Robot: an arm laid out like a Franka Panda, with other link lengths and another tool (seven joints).
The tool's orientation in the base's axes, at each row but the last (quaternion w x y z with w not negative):
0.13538 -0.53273 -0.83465 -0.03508
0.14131 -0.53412 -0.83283 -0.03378
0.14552 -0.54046 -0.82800 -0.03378
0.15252 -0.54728 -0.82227 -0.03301
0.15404 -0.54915 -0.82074 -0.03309
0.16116 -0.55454 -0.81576 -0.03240
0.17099 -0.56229 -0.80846 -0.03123
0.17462 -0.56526 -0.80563 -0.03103
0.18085 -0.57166 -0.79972 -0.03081
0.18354 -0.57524 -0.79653 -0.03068
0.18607 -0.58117 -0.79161 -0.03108
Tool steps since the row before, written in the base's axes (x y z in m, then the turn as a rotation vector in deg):
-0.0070 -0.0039 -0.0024 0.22 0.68 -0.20
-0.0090 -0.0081 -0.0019 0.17 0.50 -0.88
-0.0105 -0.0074 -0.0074 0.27 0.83 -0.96
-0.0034 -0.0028 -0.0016 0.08 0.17 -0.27
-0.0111 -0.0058 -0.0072 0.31 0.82 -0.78
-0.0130 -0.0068 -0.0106 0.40 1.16 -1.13
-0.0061 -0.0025 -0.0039 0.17 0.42 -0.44
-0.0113 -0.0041 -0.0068 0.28 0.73 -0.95
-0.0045 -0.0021 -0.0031 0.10 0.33 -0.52
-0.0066 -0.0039 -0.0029 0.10 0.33 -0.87
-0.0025 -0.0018 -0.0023 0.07 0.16 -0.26
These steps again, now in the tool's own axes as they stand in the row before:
-0.0013 -0.0078 0.0028 0.46 0.51 0.29
-0.0041 -0.0114 0.0019 0.13 0.45 0.91
-0.0047 -0.0118 0.0076 0.37 0.68 1.04
-0.0017 -0.0040 0.0016 0.05 0.17 0.28
-0.0034 -0.0116 0.0079 0.40 0.70 0.86
-0.0049 -0.0132 0.0114 0.57 0.95 1.25
-0.0016 -0.0060 0.0045 0.19 0.37 0.47
-0.0025 -0.0109 0.0081 0.27 0.66 1.00
-0.0016 -0.0044 0.0035 0.10 0.29 0.54
-0.0027 -0.0070 0.0034 -0.01 0.34 0.87
-0.0018 -0.0025 0.0023 0.04 0.16 0.27

